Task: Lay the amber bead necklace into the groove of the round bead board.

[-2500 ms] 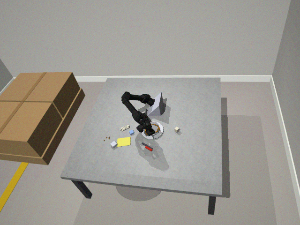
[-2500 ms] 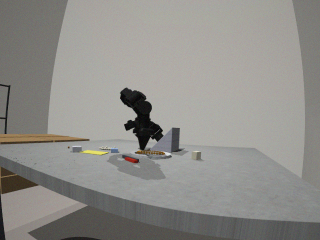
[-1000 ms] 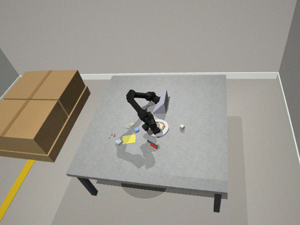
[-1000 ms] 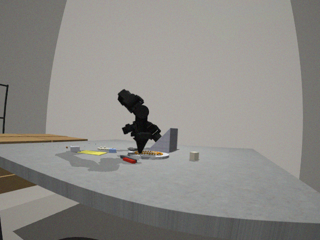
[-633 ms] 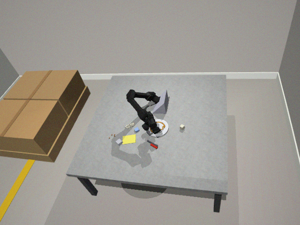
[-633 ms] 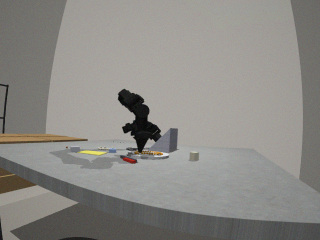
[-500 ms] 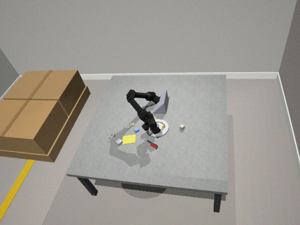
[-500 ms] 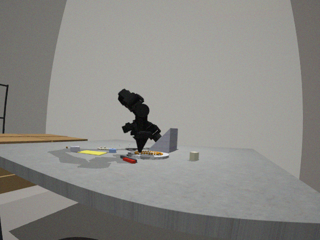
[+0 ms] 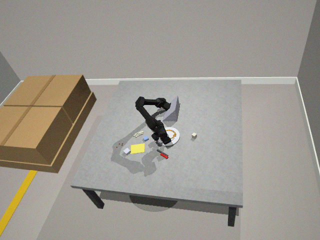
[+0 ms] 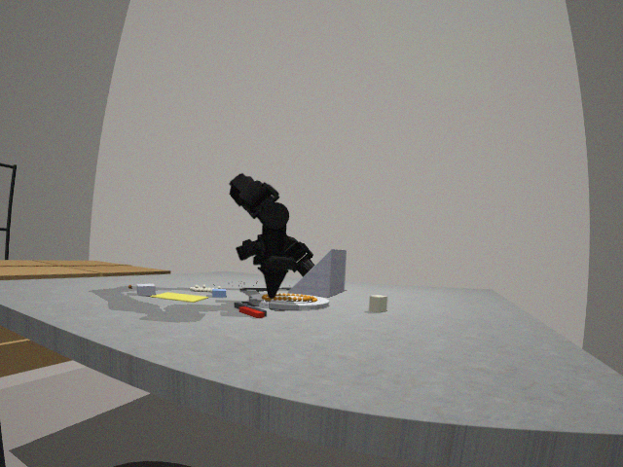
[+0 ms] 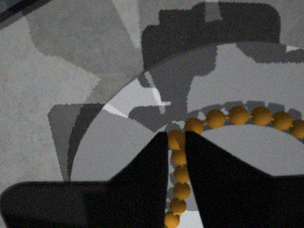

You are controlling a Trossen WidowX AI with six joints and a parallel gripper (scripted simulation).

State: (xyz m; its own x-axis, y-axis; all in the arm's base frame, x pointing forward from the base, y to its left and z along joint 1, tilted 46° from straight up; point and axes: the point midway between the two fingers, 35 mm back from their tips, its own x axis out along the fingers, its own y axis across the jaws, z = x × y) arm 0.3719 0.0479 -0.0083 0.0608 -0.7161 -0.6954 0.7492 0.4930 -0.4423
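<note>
My gripper tip is now 6 cm past the round bead board, 2 cm to the right of it and 1 cm above it. The rest, counted from my gripper tip: blue cube (17 cm to the right, 2 cm behind, 1 cm below); yellow sheet (21 cm to the right, 9 cm ahead, 2 cm below); red-handled tool (12 cm ahead, 2 cm to the left, 1 cm below).
</note>
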